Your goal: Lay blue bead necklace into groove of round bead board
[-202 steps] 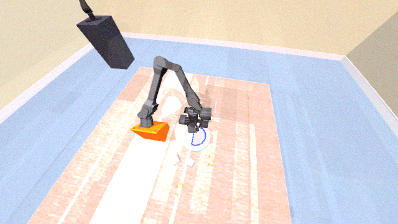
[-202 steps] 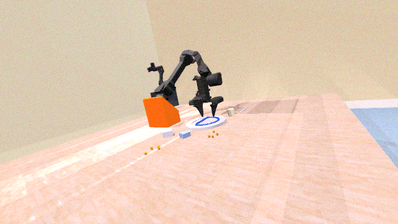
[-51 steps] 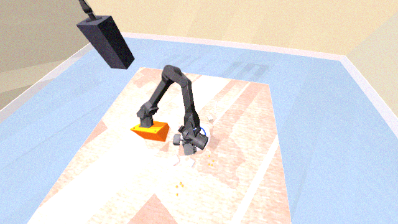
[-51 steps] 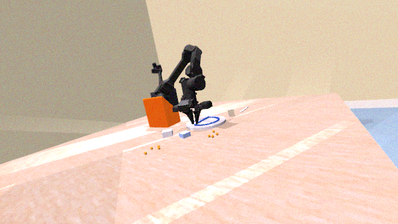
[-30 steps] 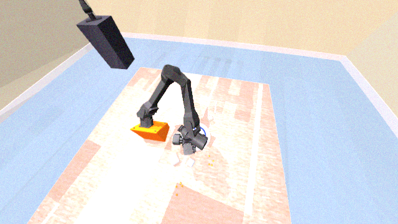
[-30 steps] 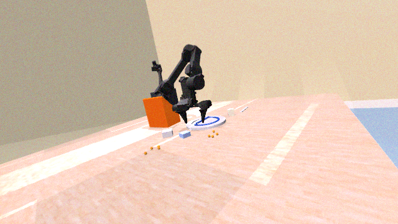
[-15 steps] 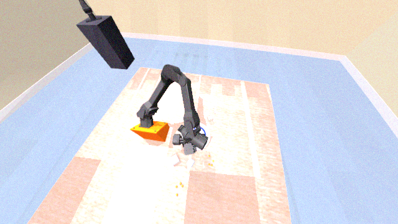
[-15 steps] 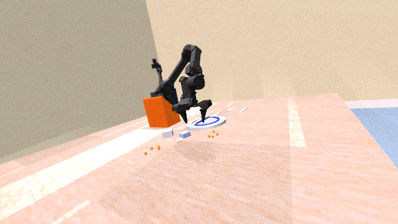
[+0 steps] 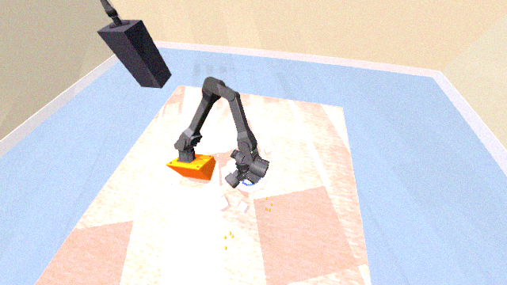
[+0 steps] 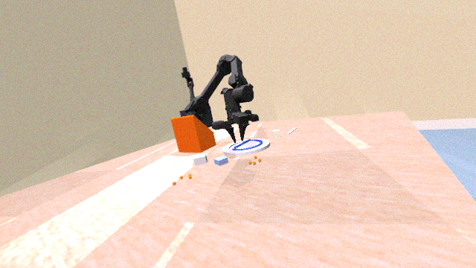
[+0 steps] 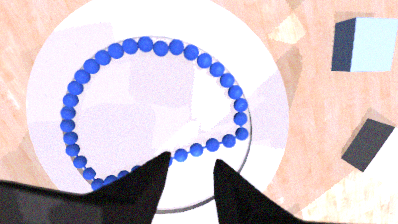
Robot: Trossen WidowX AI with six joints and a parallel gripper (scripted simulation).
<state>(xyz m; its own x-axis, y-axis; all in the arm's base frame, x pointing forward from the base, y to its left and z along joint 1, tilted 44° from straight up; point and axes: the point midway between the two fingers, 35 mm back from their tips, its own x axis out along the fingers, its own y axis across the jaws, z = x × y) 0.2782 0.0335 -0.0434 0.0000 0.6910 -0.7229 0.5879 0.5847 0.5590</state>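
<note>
Now: gripper tip 2 cm short of the round white bead board, 2 cm to the right of it and 2 cm above it. Round my gripper tip: white block (9 cm behind, 15 cm to the right, 2 cm below); light blue cube (1 cm ahead, 15 cm to the right, 2 cm below); beige cube (10 cm ahead, 16 cm to the left, 1 cm below).
</note>
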